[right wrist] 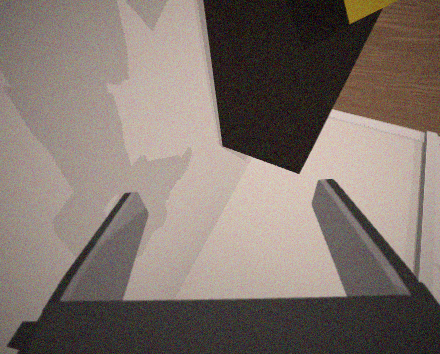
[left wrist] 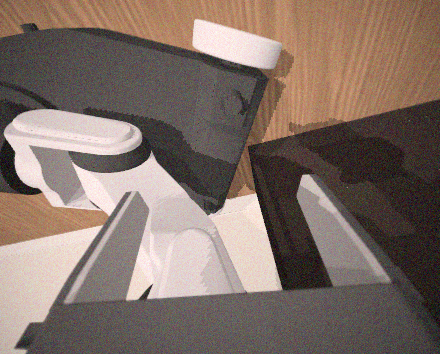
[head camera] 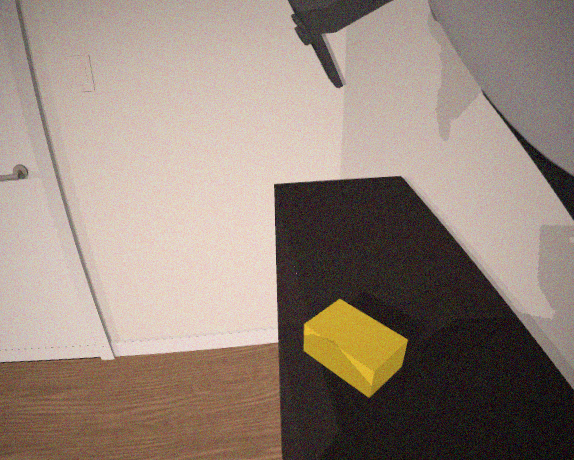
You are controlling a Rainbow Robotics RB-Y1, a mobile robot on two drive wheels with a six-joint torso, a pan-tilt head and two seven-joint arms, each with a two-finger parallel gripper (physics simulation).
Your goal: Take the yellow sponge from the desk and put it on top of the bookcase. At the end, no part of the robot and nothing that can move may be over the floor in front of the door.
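Places are measured from the robot's base along level axes (x ahead, y left, z up), in millimetres.
Pixels of known places: left gripper, fingertip midpoint: [left wrist: 219, 193]; right gripper, fingertip midpoint: [right wrist: 225, 197] [head camera: 391, 50].
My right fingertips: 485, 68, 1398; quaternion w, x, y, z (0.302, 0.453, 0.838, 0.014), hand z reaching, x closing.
Ahead of a thing's pixels: the offset from my right fingertips to its top centre, as dx, dy, dz. "spot": to the spot under its first point. Level surfaces: height alone.
The yellow sponge {-39, +3, -293} [head camera: 355, 336] [right wrist: 362, 8] lies flat on the black top of what looks like the bookcase {spot: +254, +84, -338} [head camera: 340, 225] [right wrist: 270, 100], near its left edge in the head view. In the right wrist view it is cut off by the upper edge. My right gripper [right wrist: 225, 197] is open and empty, beyond the far end of the black top and apart from the sponge; one finger shows at the top of the head view. My left gripper [left wrist: 219, 193] is open and empty, above my white arm parts and beside black furniture [left wrist: 415, 145]. The desk cannot be told apart.
A white door [head camera: 30, 260] with a metal handle {spot: +489, +1209, -468} [head camera: 20, 171] stands at the left of the head view. Wooden floor {dz -1397} [head camera: 150, 405] lies below it. Walls meet behind the black top. My dark base [left wrist: 150, 65] and a white wheel [left wrist: 235, 45] show in the left wrist view.
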